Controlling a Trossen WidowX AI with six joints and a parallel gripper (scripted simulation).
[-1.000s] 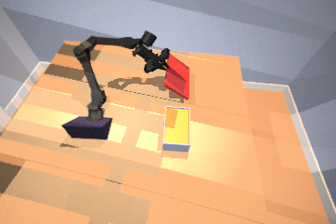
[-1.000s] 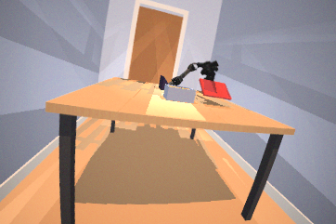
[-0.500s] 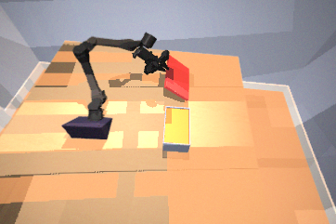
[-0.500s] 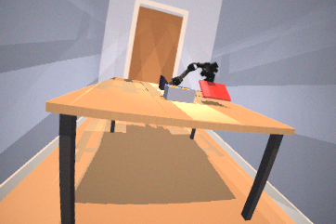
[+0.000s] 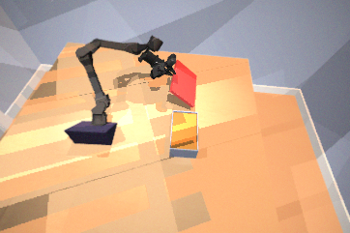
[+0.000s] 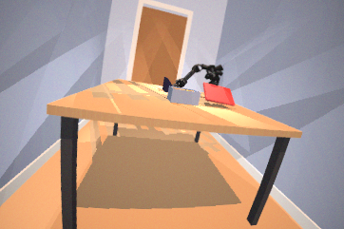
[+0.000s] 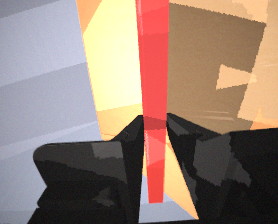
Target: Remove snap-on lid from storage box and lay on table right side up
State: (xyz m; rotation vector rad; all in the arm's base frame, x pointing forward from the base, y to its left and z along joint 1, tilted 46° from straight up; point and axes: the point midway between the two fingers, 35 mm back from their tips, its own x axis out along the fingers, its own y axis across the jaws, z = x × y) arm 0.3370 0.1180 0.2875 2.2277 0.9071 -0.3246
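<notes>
My gripper tip is now 6 cm short of the lid, 5 cm above it and 1 cm to the left of it. Round my gripper tip: storage box: 30 cm to the right, 10 cm below, 8 cm ahead.
</notes>
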